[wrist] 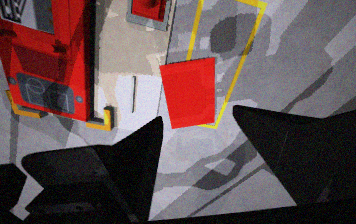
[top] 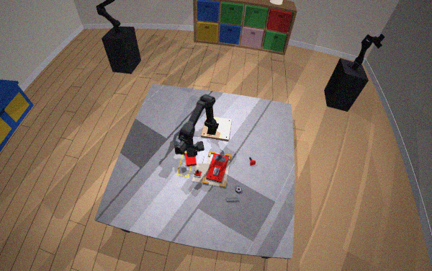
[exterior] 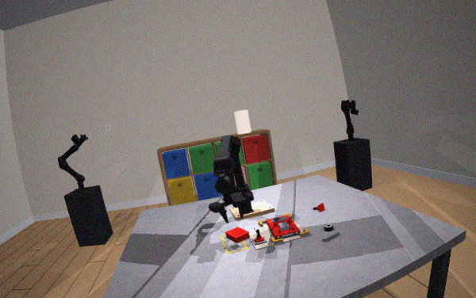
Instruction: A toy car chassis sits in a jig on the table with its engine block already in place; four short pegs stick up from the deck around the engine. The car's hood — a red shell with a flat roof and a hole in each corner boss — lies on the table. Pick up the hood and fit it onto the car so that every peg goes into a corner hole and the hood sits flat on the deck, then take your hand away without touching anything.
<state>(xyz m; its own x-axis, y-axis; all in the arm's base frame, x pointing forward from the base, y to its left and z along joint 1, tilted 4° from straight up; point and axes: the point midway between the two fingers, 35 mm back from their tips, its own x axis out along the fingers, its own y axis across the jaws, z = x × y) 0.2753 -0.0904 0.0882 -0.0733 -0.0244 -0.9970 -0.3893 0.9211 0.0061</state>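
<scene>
Right now the red hood is 7 cm below my gripper tip. Also, from my gripper tip: grey engine block (6 cm ahead, 20 cm to the left, 6 cm below); wheel (15 cm ahead, 37 cm to the left, 8 cm below).
</scene>
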